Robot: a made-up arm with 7 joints.
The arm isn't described. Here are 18 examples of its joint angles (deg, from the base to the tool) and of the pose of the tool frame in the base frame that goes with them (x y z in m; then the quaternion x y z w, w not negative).
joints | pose
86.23 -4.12 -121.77 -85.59 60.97 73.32 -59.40 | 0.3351 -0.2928 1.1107 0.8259 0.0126 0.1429 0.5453
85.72 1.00 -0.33 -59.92 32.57 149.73 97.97 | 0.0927 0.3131 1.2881 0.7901 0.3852 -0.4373 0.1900
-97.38 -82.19 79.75 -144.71 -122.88 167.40 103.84 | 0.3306 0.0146 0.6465 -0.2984 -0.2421 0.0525 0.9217
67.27 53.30 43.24 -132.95 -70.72 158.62 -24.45 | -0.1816 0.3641 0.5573 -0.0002 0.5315 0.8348 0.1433
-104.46 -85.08 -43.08 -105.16 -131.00 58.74 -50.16 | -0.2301 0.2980 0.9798 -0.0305 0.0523 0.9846 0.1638
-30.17 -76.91 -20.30 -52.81 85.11 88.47 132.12 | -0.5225 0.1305 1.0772 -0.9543 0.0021 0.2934 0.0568
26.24 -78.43 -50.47 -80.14 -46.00 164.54 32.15 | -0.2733 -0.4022 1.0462 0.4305 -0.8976 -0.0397 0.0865
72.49 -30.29 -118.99 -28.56 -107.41 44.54 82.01 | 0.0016 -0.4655 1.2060 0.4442 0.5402 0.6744 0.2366
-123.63 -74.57 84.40 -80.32 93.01 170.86 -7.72 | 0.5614 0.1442 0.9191 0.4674 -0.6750 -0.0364 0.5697
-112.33 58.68 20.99 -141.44 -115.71 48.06 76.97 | 0.0287 -0.2881 0.3634 -0.3760 0.2088 -0.6420 0.6347
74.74 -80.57 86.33 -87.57 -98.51 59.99 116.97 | -0.5514 -0.2693 0.7587 -0.8649 0.3930 -0.0504 0.3081
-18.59 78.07 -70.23 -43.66 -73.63 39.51 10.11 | 0.5455 -0.4704 0.6993 -0.7171 -0.0200 -0.6614 0.2190
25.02 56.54 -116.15 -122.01 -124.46 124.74 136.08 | 0.2439 -0.3117 0.8563 -0.5702 -0.5799 -0.1281 0.5675
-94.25 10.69 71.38 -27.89 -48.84 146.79 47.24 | 0.1514 -0.1309 1.3485 0.2686 -0.9034 -0.0248 0.3332
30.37 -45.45 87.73 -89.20 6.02 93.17 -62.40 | -0.4838 0.2309 0.9763 -0.2082 0.2007 0.8705 0.3983
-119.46 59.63 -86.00 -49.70 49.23 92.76 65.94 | -0.5281 -0.3745 1.0098 0.3760 0.4789 0.5686 0.5532
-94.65 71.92 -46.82 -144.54 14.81 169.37 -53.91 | -0.2765 -0.2161 0.4378 0.3852 0.1106 -0.8904 0.2157
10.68 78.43 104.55 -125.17 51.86 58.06 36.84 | 0.0861 0.4788 0.7917 -0.2883 0.9308 0.0151 0.2241
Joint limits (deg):
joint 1: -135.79..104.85
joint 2: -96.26..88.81
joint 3: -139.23..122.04
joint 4: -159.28..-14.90
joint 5: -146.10..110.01
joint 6: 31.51..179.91
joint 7: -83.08..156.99
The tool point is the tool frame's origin. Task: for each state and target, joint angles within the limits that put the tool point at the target. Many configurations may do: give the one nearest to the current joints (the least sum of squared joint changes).
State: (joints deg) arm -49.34 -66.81 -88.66 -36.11 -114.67 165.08 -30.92
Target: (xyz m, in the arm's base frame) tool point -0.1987 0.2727 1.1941
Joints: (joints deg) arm -70.72 -38.55 -78.16 -16.45 -109.63 177.59 -30.60
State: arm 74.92 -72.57 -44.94 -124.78 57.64 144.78 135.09
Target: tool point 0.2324 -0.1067 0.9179
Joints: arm 68.48 -79.14 -30.10 -148.56 62.31 146.19 138.17
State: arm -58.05 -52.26 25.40 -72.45 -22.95 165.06 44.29
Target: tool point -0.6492 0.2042 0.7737
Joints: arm -9.16 -92.07 19.79 -43.06 -15.00 165.84 46.20
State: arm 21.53 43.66 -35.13 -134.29 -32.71 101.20 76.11
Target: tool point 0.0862 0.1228 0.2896
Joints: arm 38.98 75.73 1.93 -150.59 -37.25 102.14 73.53
